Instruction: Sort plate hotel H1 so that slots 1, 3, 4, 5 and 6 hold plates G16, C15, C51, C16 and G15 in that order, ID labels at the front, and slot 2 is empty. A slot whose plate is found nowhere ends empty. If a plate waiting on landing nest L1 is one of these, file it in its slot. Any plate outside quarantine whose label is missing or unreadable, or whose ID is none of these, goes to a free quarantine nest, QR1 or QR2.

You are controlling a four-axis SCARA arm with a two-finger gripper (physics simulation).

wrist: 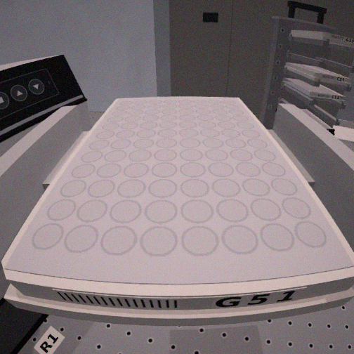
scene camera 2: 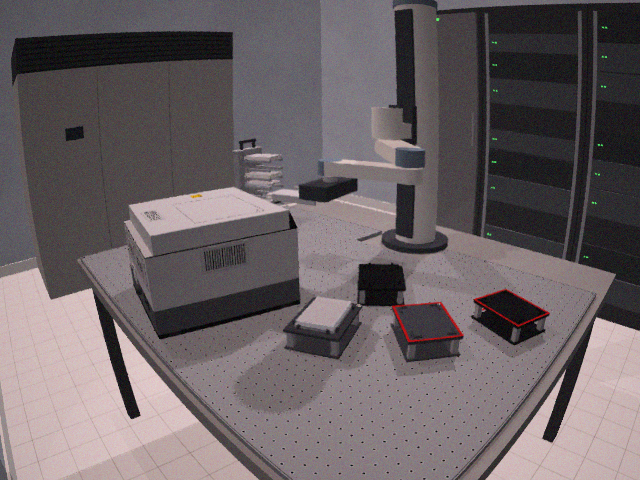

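Note:
My gripper point(scene camera 2: 298, 196) point(wrist: 177, 118) is shut on the white plate G51 point(wrist: 180, 272), one finger on each long side; its barcode and ID face the wrist camera. The plate hangs level above the table, out of the hotel. Plate hotel H1 point(scene camera 2: 239, 166) point(wrist: 275, 65) stands at the back, to the right in the wrist view, with several white plates in it; their small labels are hard to read. A white plate point(scene camera 2: 324, 313) rests on a dark nest point(scene camera 2: 311, 342). Two red-rimmed nests point(scene camera 2: 426, 321) point(scene camera 2: 510, 306) stand to the right. Their labels do not show.
A large white and grey device point(scene camera 2: 222, 279) stands at the left of the table; its button panel point(wrist: 30, 90) shows in the wrist view. A black nest point(scene camera 2: 381, 277) stands near mid-table. An R1 tag point(wrist: 49, 341) lies below the held plate. The robot column point(scene camera 2: 426, 129) stands behind.

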